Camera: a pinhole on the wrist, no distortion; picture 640 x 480 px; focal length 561.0 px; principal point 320.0 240.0 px. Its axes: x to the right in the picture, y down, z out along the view. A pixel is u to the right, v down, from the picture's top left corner.
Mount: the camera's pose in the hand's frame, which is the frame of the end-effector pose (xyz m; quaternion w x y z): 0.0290 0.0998 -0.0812 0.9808 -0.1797 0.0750 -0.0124
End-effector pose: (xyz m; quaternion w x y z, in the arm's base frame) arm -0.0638 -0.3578 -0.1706 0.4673 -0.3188 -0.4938 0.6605
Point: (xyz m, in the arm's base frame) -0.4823 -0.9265 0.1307
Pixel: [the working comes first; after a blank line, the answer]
In the camera's frame: -0.4868 -0.4654 0.5527

outside the picture
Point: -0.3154 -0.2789 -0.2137
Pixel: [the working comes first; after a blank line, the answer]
In the camera's frame: 0.0939 -0.0826 0.2663

517.8 65.9
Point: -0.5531 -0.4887 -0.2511
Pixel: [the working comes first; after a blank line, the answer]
In the camera's frame: -0.0615 -0.0636 0.5445

256.7 174.4
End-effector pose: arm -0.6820 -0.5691 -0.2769 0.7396 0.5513 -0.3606 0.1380
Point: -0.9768 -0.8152 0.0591
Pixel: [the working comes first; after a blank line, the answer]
In the camera's frame: -0.0364 0.0518 0.5154

280.4 296.4
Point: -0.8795 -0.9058 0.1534
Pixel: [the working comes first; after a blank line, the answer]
In the camera's frame: 0.1052 0.0091 0.5839

421.1 248.8
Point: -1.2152 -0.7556 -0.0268
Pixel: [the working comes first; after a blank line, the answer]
In the camera's frame: -0.2802 0.1399 0.5386

28.2 385.7
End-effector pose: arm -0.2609 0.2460 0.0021 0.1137 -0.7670 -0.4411 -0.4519
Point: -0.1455 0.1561 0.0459
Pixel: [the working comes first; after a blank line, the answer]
In the camera's frame: -0.0354 0.0232 0.0828

80.3 397.4
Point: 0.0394 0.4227 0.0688
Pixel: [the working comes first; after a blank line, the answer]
In the camera's frame: 0.1356 -0.0720 0.3426

542.0 122.1
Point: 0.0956 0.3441 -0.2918
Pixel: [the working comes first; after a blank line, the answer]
In the camera's frame: -0.2085 -0.1309 0.4749

73.7 85.3
